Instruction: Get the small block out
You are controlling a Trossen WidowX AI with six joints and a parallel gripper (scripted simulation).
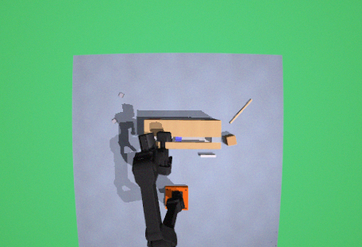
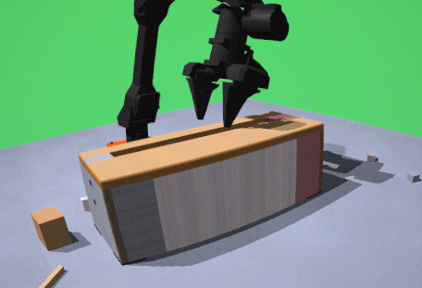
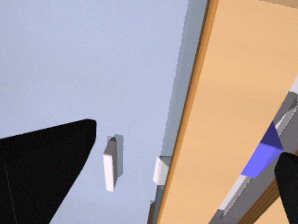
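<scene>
My gripper tip is now 4 cm short of the blue block, 3 cm to the left of it and 4 cm above it. The rest, counted from my gripper tip: tan-topped box (3 cm ahead, 5 cm to the right, 7 cm below); then tan cube (2 cm ahead, 33 cm to the right, 11 cm below); then thin wooden stick (18 cm ahead, 40 cm to the right, 13 cm below).
</scene>
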